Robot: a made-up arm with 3 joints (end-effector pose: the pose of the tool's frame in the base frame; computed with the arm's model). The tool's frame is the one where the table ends.
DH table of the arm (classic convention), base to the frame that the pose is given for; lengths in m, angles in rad. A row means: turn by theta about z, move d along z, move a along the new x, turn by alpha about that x. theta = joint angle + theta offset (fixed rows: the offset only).
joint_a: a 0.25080  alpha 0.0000  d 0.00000  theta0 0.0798
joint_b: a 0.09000  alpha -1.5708  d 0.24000  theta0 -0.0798
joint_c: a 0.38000  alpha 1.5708  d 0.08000  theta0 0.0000
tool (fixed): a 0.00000  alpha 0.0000  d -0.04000  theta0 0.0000
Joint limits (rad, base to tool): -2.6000..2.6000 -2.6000..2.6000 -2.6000..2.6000
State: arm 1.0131 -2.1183 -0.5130
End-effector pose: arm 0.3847 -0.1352 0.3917 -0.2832 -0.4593 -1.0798
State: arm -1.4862 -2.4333 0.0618
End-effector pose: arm -0.3476 0.0232 0.1766 -0.0730 0.0299 2.3628
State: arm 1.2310 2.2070 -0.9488
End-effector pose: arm -0.2411 0.0654 0.5255 -1.3117 -0.1958 -2.5543
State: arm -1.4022 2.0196 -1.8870
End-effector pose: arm 0.0234 -0.1722 0.6136 0.5800 -1.8187 0.4205
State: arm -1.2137 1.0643 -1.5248
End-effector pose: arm 0.2638 -0.1701 0.6178 -0.1139 -1.5217 -0.1192
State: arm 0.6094 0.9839 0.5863
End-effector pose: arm 0.1049 0.5420 -0.0036 -0.4658 0.4555 1.5432
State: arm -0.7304 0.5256 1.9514
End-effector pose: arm 0.1294 -0.0556 -0.0979 0.1997 1.9436 -0.1352
